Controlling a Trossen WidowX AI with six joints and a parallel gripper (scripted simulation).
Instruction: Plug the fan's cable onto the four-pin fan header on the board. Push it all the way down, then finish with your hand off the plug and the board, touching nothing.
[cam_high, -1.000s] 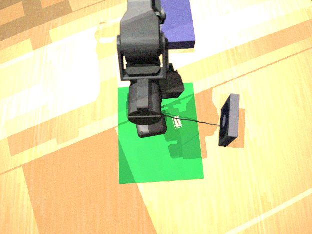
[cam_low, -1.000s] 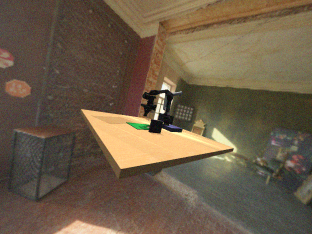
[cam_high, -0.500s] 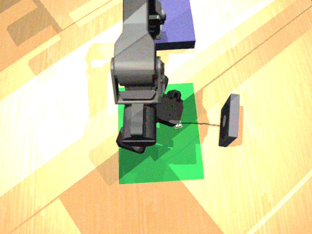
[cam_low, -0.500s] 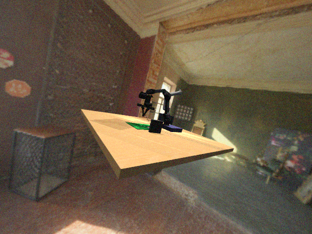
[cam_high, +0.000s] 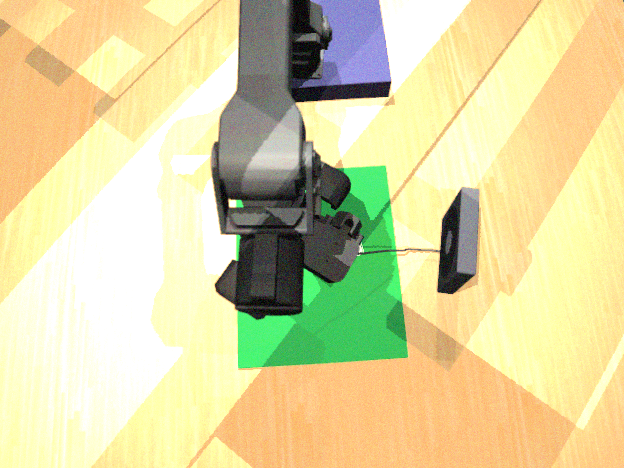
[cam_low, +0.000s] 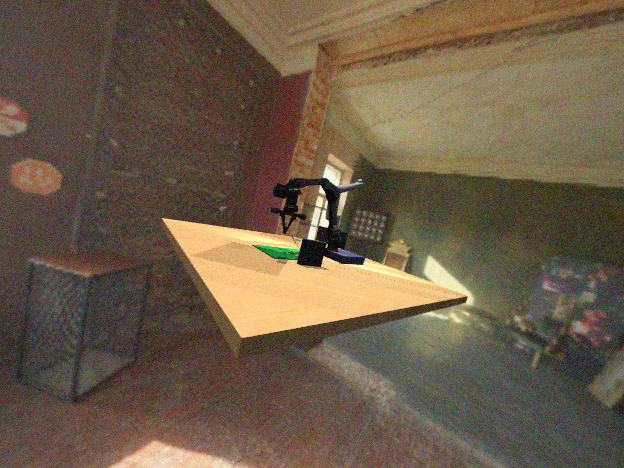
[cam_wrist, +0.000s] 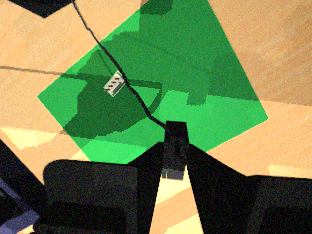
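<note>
My gripper tip is now 3 cm past the green board, 3 cm to the right of it and 14 cm above it. Round my gripper tip: black fan 5 cm behind, 21 cm to the left, 6 cm below; white four-pin header 6 cm behind, 8 cm to the left, 12 cm below; dark plug 1 cm below.
</note>
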